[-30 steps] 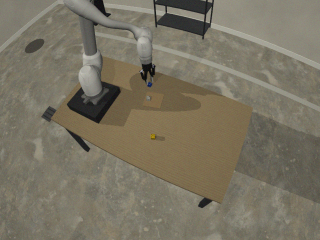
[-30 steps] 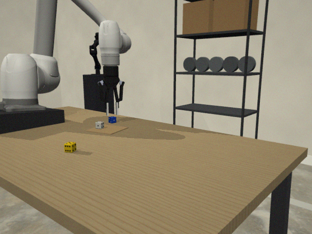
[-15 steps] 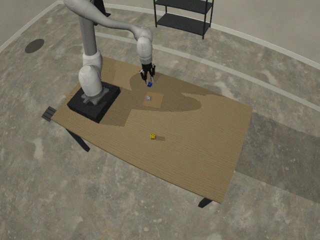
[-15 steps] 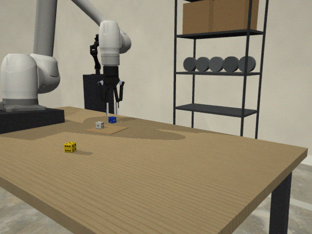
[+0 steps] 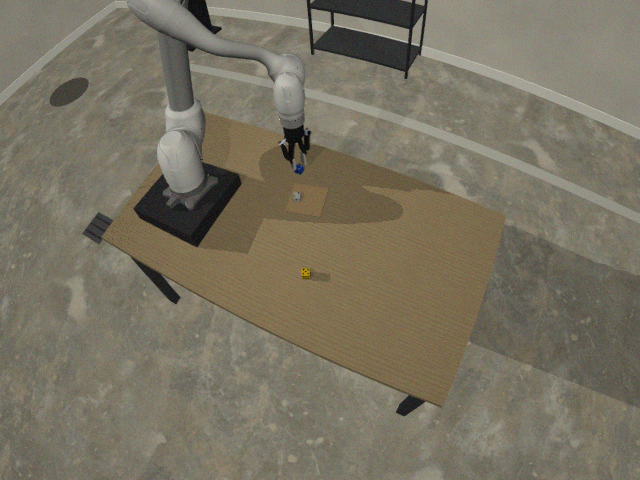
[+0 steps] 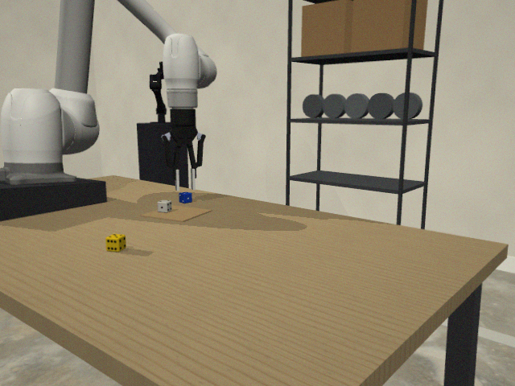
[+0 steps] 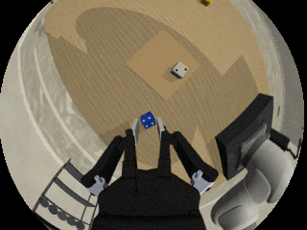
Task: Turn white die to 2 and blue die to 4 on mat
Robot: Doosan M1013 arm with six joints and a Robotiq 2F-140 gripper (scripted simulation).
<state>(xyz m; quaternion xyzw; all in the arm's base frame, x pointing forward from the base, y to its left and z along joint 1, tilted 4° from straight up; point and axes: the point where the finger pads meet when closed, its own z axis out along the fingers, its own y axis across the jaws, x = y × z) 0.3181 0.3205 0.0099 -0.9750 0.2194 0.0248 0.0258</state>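
My gripper is now 6 cm above the blue die. The rest, counted from my hand: white die (7 cm ahead, 13 cm to the right, 5 cm below); mat (11 cm ahead, 11 cm to the right, 7 cm below); yellow die (28 cm ahead, 38 cm to the right, 6 cm below).
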